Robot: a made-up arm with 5 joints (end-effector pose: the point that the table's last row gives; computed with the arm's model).
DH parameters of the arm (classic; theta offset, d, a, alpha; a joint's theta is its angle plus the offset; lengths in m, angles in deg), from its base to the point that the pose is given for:
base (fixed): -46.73 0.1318 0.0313 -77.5
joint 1: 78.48 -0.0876 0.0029 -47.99
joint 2: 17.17 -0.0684 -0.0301 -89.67
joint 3: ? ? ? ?
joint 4: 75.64 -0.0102 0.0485 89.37
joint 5: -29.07 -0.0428 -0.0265 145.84
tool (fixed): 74.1 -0.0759 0 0
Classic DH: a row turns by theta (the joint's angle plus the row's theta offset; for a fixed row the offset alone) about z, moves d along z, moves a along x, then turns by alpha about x.
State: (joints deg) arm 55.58 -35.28 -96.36 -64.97 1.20
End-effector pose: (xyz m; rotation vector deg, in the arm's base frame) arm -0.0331 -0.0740 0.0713 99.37 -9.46 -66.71
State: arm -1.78 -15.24 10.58 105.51 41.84
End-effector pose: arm -0.0607 -0.1608 0.1122 46.32 32.30 138.49
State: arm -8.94 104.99 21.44 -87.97 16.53
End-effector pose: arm -0.0364 -0.2103 0.0967 -6.41 44.21 17.00
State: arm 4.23 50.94 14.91 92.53 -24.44
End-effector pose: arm -0.0717 -0.1202 0.1248 -146.03 38.70 -87.33
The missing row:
joint 3: 90 0 0.0202 90.23
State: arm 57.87 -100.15 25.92 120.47 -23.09
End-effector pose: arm -0.0224 -0.1024 0.0738 -15.85 -96.72 143.22
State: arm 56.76 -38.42 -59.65 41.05 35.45
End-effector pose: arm -0.0682 -0.1157 0.0655 5.58 61.02 -111.51
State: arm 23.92 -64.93 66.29 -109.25 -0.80
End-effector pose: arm -0.0504 -0.2211 0.1392 -70.59 -77.93 23.48
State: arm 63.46 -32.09 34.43 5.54 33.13
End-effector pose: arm -0.0605 -0.1853 0.0470 -27.85 -37.02 -86.68
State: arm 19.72 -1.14 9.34 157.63 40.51
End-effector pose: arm -0.0372 -0.1481 0.0961 77.51 -2.55 92.63
